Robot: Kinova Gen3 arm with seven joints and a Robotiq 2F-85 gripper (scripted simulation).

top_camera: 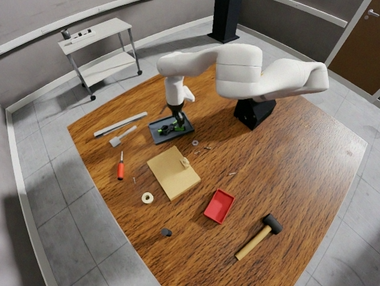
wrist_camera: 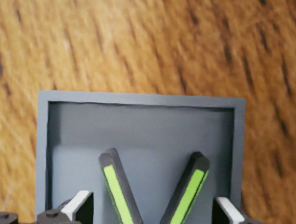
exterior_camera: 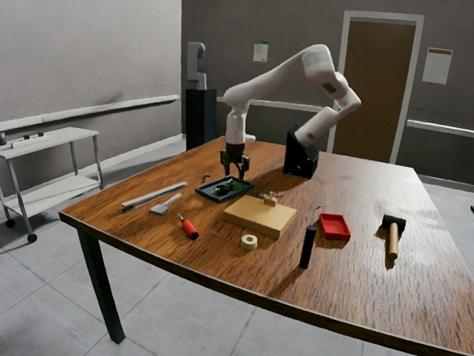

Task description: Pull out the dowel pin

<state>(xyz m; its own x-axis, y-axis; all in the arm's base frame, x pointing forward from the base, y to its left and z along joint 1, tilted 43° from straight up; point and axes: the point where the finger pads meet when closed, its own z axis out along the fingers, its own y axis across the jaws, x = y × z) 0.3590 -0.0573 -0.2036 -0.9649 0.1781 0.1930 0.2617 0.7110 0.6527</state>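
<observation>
Right now my hand is 30 mm short of the grey tray, 20 mm to the left of it and 50 mm above it. Round my hand: wooden block (110 mm ahead, 200 mm to the left, 20 mm below); then bench board (170 mm ahead, 190 mm to the left, 40 mm below); then pale dowel pin (110 mm ahead, 200 mm to the left).
</observation>
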